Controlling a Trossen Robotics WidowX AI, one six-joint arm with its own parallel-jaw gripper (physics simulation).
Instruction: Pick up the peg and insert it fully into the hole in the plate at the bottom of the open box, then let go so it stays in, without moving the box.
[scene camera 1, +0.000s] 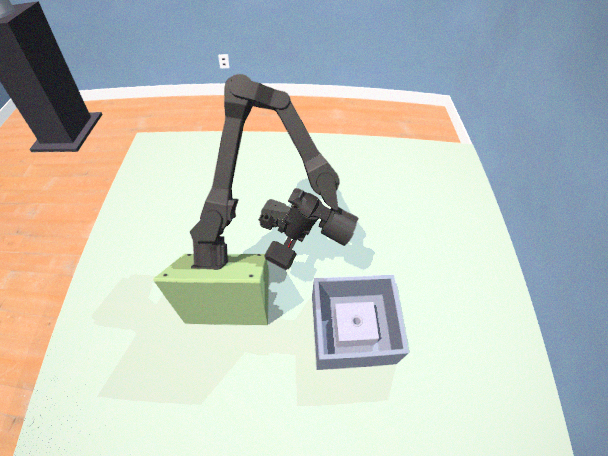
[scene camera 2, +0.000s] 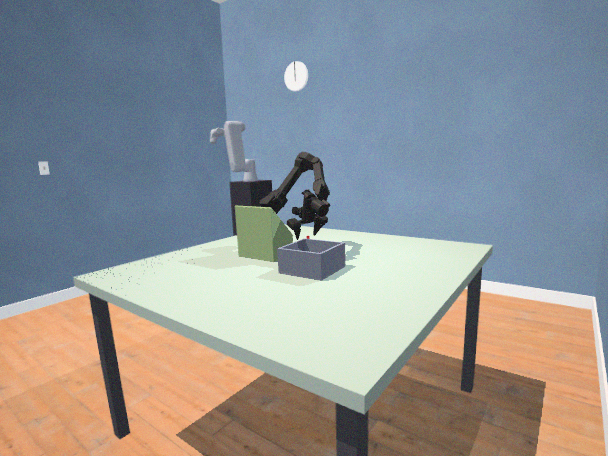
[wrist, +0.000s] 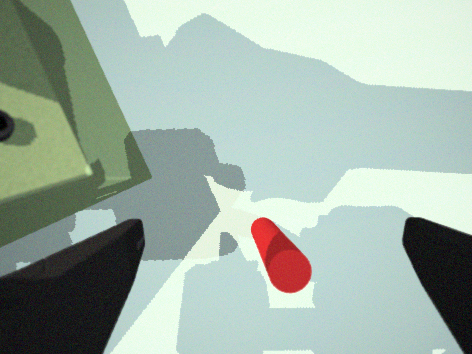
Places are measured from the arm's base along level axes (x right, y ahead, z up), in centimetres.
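Where they show: gripper, fingertip midpoint: (scene camera 1: 283, 242) (scene camera 2: 305, 237) (wrist: 271, 230); arm's base, link origin: (scene camera 1: 210, 265) (scene camera 2: 262, 219).
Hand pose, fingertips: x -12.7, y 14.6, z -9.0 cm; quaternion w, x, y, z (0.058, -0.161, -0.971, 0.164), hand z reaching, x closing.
Observation:
Each offset is from my fingertips to the centre of the thing. Level surfaces: height alone.
A red peg @[dx +0.0, dy +1.3, dz -3.3 cm] (scene camera 1: 290, 244) (scene camera 2: 308, 237) (wrist: 284, 260) stands upright on the table; in scene camera 1 the arm hides most of it, and in scene camera 2 its top shows above the box rim. My gripper (scene camera 2: 307, 235) (wrist: 271, 230) is open and empty. Its fingers are above the peg, one to each side in the wrist view, with the peg's top below the middle of the gap. The grey-blue open box @[dx +19.2, dy +18.2, dz -2.4 cm] (scene camera 1: 360, 356) (scene camera 2: 300, 264) stands apart from the peg. Inside it is the pale plate @[dx +19.2, dy +18.2, dz -3.8 cm] (scene camera 1: 345, 332), with a round hole (scene camera 1: 357, 321) near its middle.
The green base block (scene camera 1: 225, 302) (scene camera 2: 255, 232) (wrist: 35, 165) stands close to the peg, left of it and the box in scene camera 1. The pale green table @[dz -7.3 cm] (scene camera 1: 425, 210) (scene camera 2: 390, 300) carries everything. A dark pedestal (scene camera 1: 47, 85) stands beyond the table.

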